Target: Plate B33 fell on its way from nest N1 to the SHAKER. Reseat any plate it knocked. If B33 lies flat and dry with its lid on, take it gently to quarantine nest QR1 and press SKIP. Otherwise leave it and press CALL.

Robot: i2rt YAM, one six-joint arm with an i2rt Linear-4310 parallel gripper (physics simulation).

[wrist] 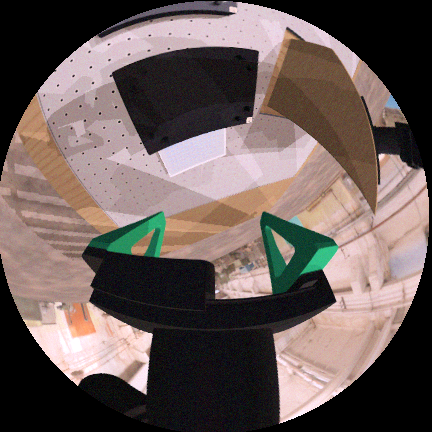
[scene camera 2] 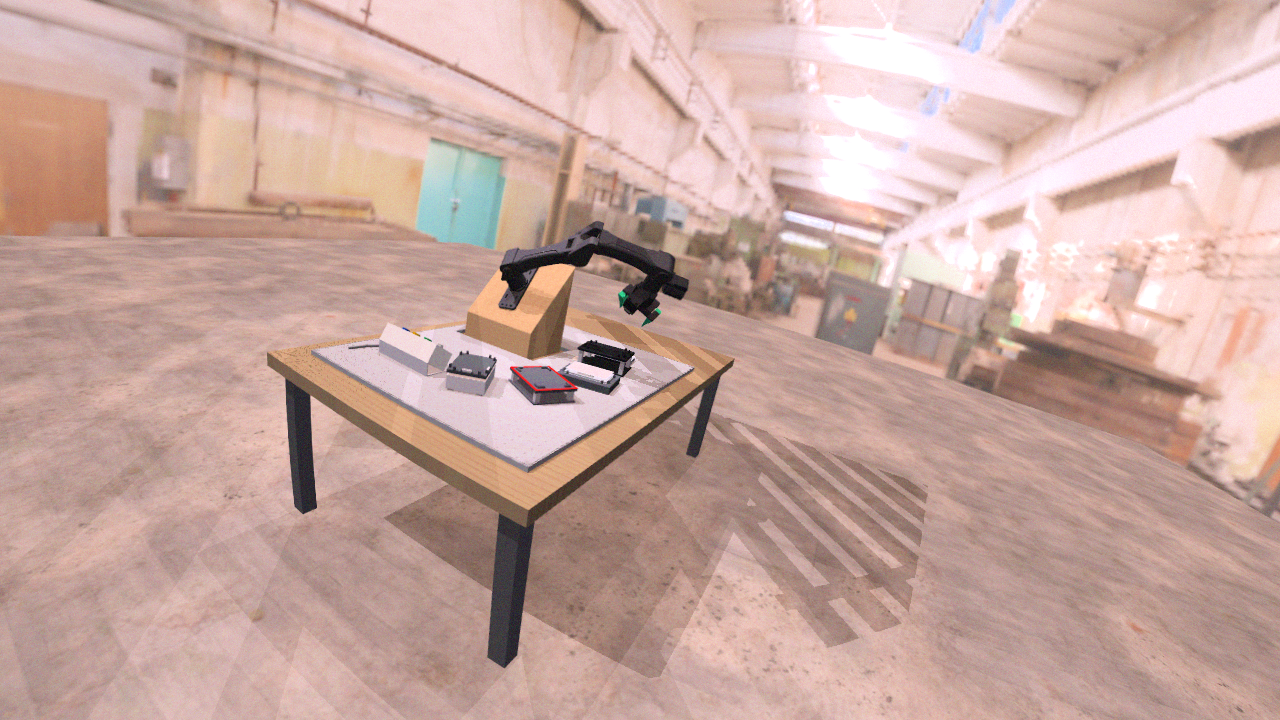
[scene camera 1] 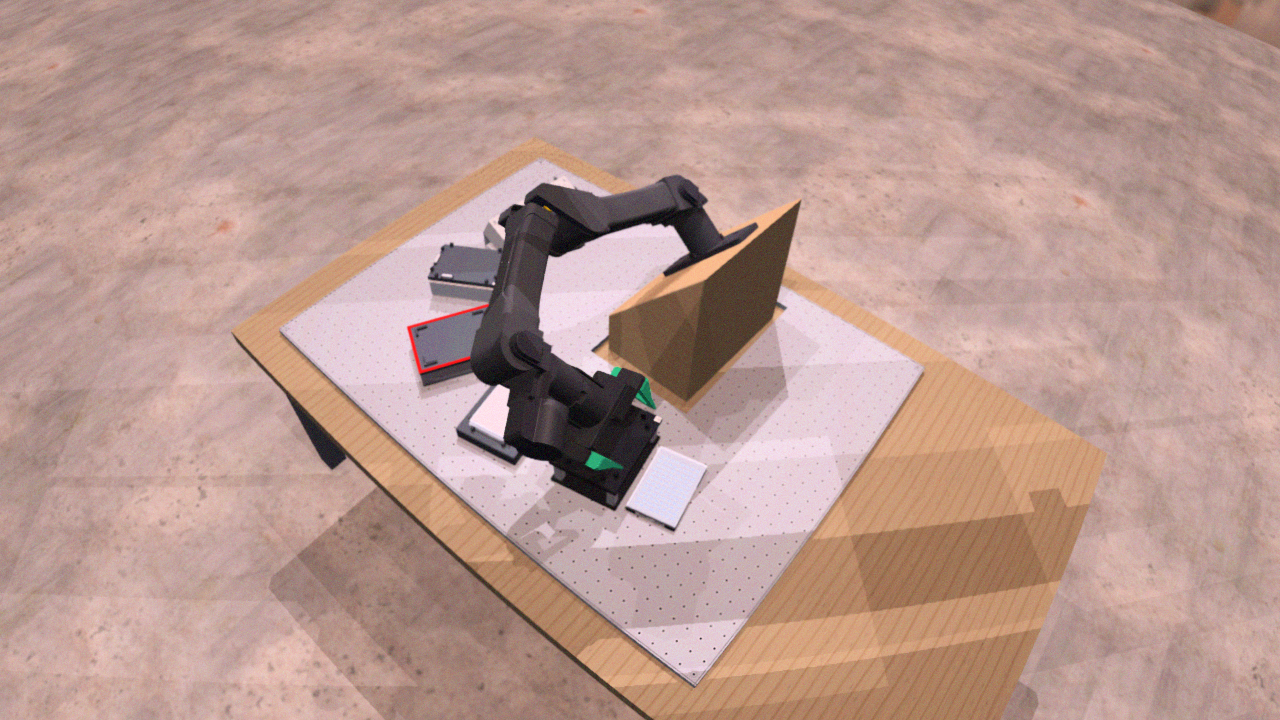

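Seen in the pictures: gripper, fingertip midpoint: [wrist: 212, 216] [scene camera 2: 631, 316] [scene camera 1: 636, 437]; arm's base at its link origin: [wrist: 371, 139] [scene camera 2: 519, 286] [scene camera 1: 710, 252].
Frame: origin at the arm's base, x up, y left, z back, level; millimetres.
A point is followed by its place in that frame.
A pale, thin plate-shaped piece [scene camera 1: 666, 488] {y 156, x -176, z -345 mm} [wrist: 197, 152] {y 164, x -176, z -334 mm} lies flat on the pegboard beside a raised black nest [scene camera 1: 588, 488] [scene camera 2: 605, 357] [wrist: 190, 97]; its label, lid and dryness cannot be made out. A white plate [scene camera 1: 489, 413] {y -158, x -154, z -419 mm} [scene camera 2: 588, 372] {y -172, x -154, z -391 mm} sits on a low dark nest [scene camera 2: 605, 386] {y -194, x -169, z -459 mm}, partly behind the arm in scene camera 1. A red-edged nest [scene camera 1: 445, 342] {y -334, x -152, z -353 mm} [scene camera 2: 542, 379] {y -342, x -152, z -340 mm} and a grey block with a dark top [scene camera 1: 463, 265] {y -443, x -137, z -194 mm} [scene camera 2: 470, 371] {y -496, x -134, z -223 mm} stand farther along. My gripper [scene camera 1: 620, 425] {y 116, x -20, z -382 mm} [scene camera 2: 639, 310] {y 116, x -20, z -382 mm} [wrist: 212, 216] {y 116, x -20, z -382 mm} is open and empty, above the black nest. Nest names are unreadable.
A white wedge-shaped panel [scene camera 1: 494, 231] {y -458, x -128, z -86 mm} [scene camera 2: 411, 347] {y -483, x -139, z -2 mm} with small coloured parts stands near the grey block. The wooden arm pedestal [scene camera 1: 716, 313] {y 81, x -14, z -109 mm} [scene camera 2: 519, 317] {y -81, x -84, z -73 mm} [wrist: 325, 100] {y -1, x -86, z -155 mm} rises beside the black nest. The perforated board [scene camera 1: 832, 402] {y 297, x -192, z -7 mm} [scene camera 2: 528, 443] {y -596, x -192, z -471 mm} lies on the wooden table [scene camera 1: 984, 501] {y 628, x -205, z -25 mm} [scene camera 2: 528, 492] {y -731, x -205, z -561 mm}.
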